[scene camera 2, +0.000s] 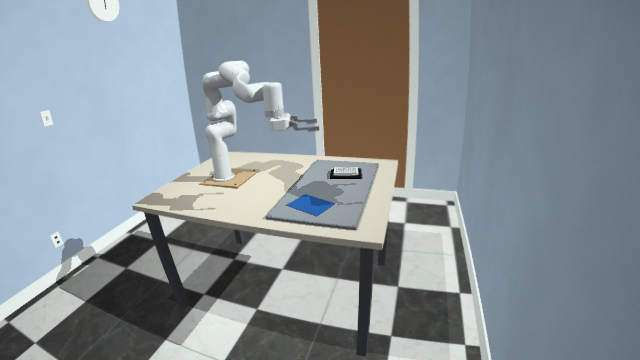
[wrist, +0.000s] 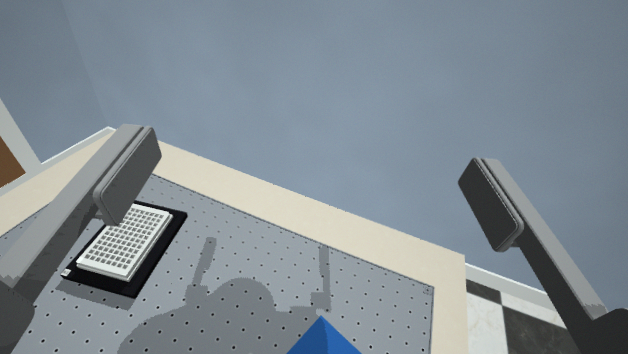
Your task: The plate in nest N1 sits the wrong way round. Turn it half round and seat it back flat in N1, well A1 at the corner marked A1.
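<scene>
A white well plate [scene camera 2: 346, 171] [wrist: 127, 240] lies in a black nest [scene camera 2: 346, 177] [wrist: 160, 252] toward the far end of the grey perforated board. A small white mark shows on the nest's near left corner in the wrist view; its lettering is too small to read. My gripper [scene camera 2: 317, 124] [wrist: 309, 187] is open and empty, its fingers wide apart and pointing sideways, high above the board. In the wrist view the left finger partly covers the plate's far end. Which corner of the plate is A1 cannot be told.
The grey board [scene camera 2: 280, 210] [wrist: 190, 270] lies on the beige table [scene camera 2: 240, 215] [wrist: 300, 210]. A blue square [scene camera 2: 302, 204] [wrist: 322, 342] lies on the board's nearer part in the scene view. The arm's base stands on a wooden plate [scene camera 2: 242, 180]. A wall and a door [scene camera 2: 365, 75] stand behind the table.
</scene>
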